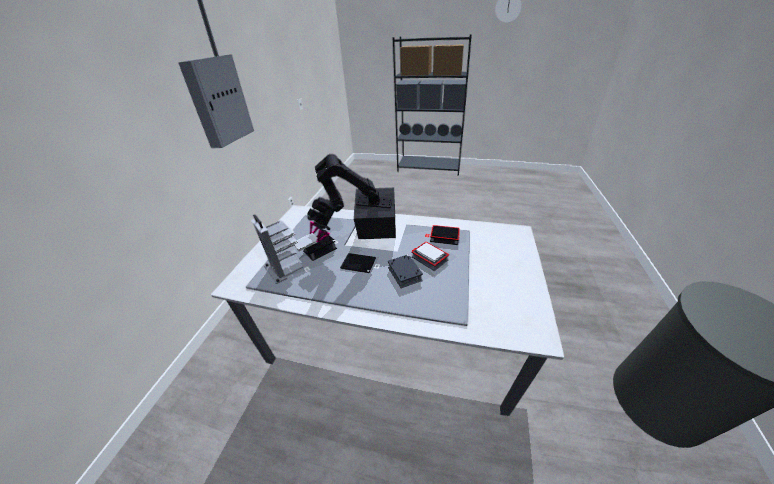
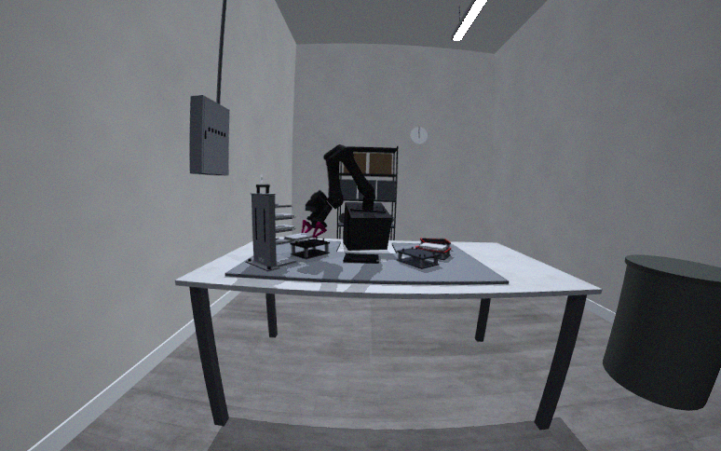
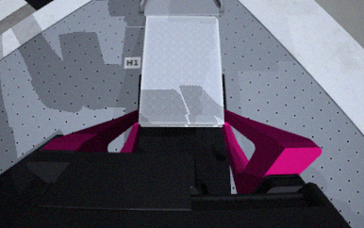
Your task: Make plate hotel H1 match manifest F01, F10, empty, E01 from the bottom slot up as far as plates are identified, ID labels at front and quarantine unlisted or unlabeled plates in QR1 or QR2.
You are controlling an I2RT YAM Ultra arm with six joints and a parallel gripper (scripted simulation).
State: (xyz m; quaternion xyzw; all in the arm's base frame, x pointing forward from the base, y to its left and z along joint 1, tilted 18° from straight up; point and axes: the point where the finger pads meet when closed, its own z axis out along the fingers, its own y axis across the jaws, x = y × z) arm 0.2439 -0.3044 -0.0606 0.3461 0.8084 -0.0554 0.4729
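Right now my hand is 10 mm past the black regrip nest, 10 mm to the right of it and 40 mm above it. The rest, counted from my hand: H1 tag (160 mm ahead, 100 mm below).
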